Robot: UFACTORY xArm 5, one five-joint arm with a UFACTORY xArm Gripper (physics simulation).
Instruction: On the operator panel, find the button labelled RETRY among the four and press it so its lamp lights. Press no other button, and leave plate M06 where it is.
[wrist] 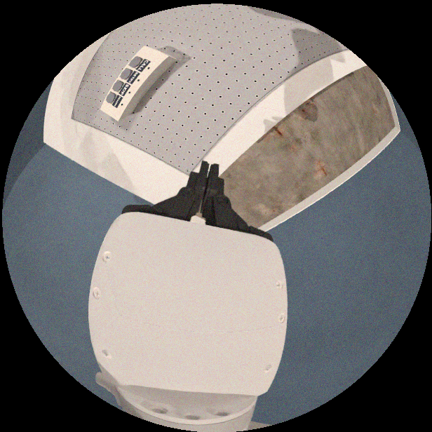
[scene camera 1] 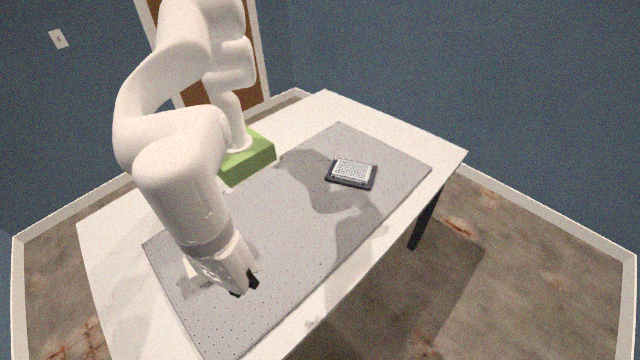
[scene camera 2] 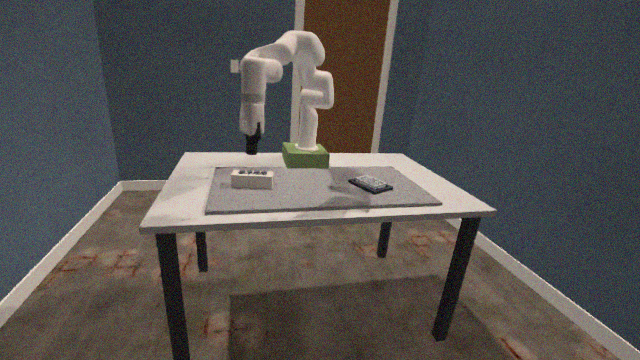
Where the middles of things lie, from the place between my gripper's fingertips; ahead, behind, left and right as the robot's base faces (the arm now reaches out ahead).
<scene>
I see the cream operator panel (scene camera 2: pixel 239 179) 210 mm behind my hand, 170 mm below it and 10 mm to the right of it.
</scene>
